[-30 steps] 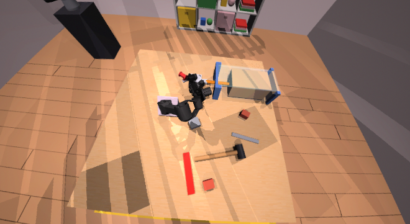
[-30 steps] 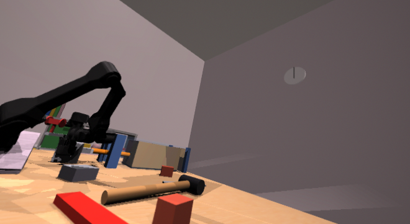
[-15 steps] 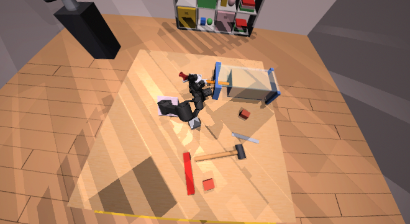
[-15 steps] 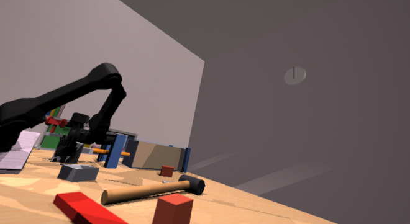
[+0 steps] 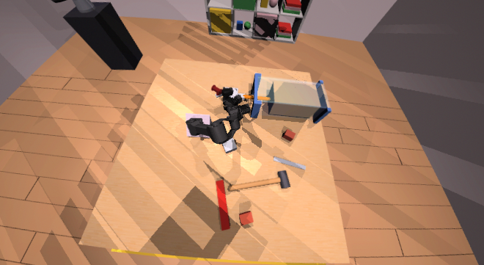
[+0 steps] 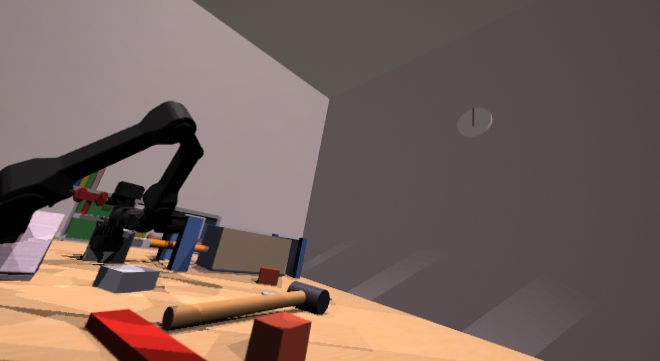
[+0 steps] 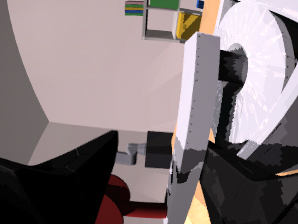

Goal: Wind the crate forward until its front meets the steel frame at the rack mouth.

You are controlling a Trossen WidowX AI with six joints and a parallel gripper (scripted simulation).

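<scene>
Right now my gripper tip is 2 cm to the left of the winch handle, 1 cm past it and 1 cm above it. The rest, counted from my gripper tip: red grip: 4 cm behind, 3 cm to the right, 2 cm above; then blue steel frame: 21 cm ahead, 2 cm below; then winch: 10 cm below, 3 cm ahead, 1 cm to the left.
</scene>
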